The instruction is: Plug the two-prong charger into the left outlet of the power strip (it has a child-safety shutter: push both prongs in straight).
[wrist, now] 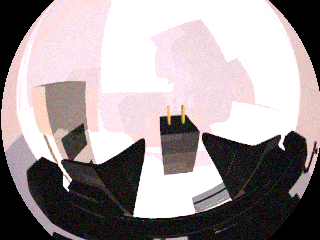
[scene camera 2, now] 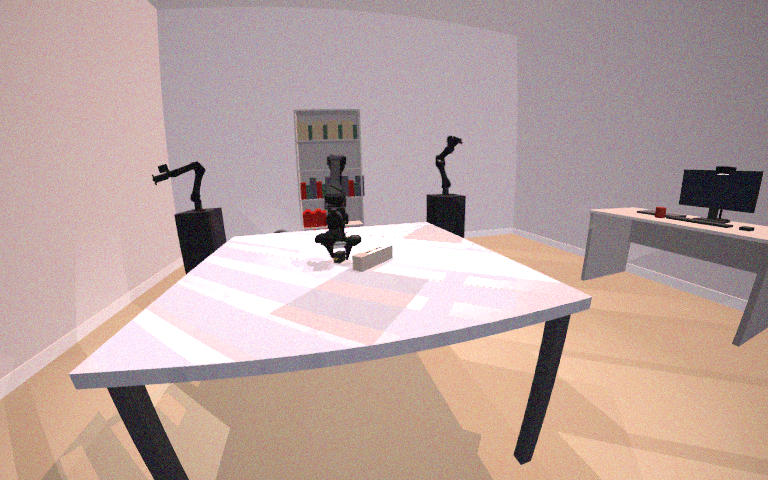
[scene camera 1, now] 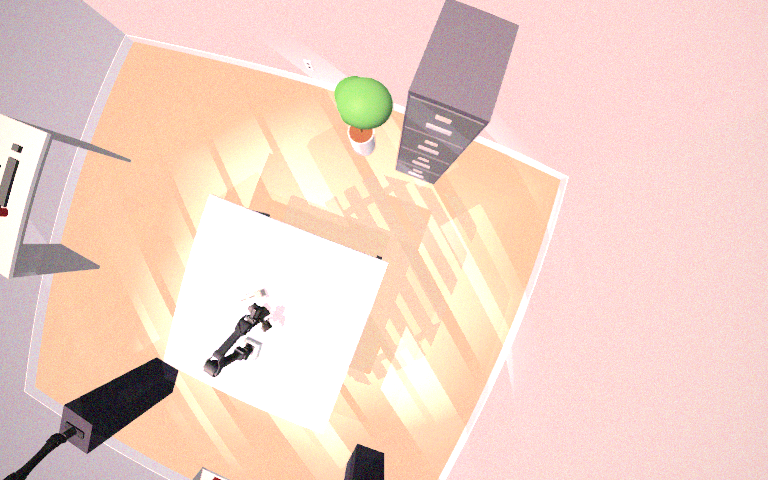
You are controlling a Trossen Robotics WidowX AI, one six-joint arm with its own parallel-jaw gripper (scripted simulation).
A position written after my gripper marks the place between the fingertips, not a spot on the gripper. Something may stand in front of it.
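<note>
Holding nothing, my gripper [scene camera 2: 339,259] is open, and I can see the gripper [wrist: 174,139] here too. There is also a dark two-prong charger [wrist: 179,138] for me to see.
</note>
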